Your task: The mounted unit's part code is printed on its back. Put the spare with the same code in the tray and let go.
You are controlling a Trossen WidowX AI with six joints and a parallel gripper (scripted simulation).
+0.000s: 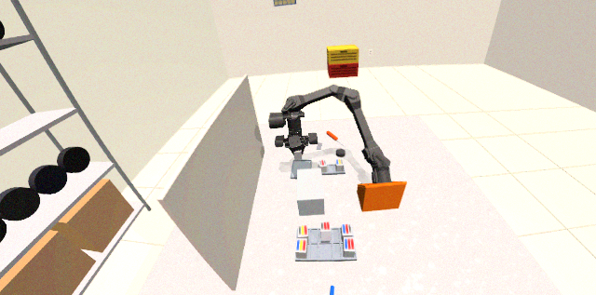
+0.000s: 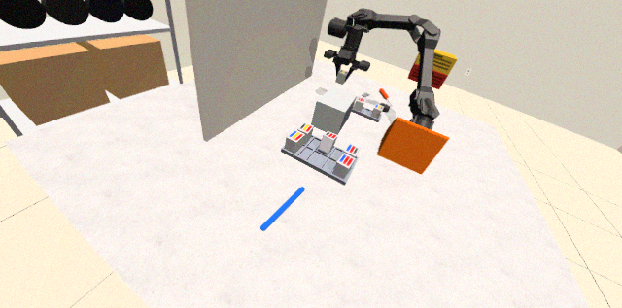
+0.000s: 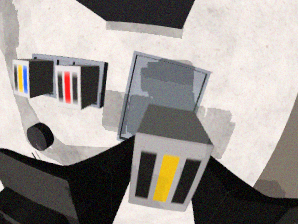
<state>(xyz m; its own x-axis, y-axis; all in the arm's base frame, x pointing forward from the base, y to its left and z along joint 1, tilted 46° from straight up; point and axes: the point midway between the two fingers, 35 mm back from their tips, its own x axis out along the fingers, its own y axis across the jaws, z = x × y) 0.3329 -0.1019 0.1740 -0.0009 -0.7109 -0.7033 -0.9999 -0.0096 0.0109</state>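
Right now my gripper tip is 10 mm past the flat grey tray and 90 mm above it. From my gripper tip the other things lie so: holder 150 mm behind, 20 mm to the left, 90 mm below; mounted unit 50 mm behind, 190 mm to the left, 50 mm below; black tape roll 210 mm behind, 100 mm to the right, 90 mm below.
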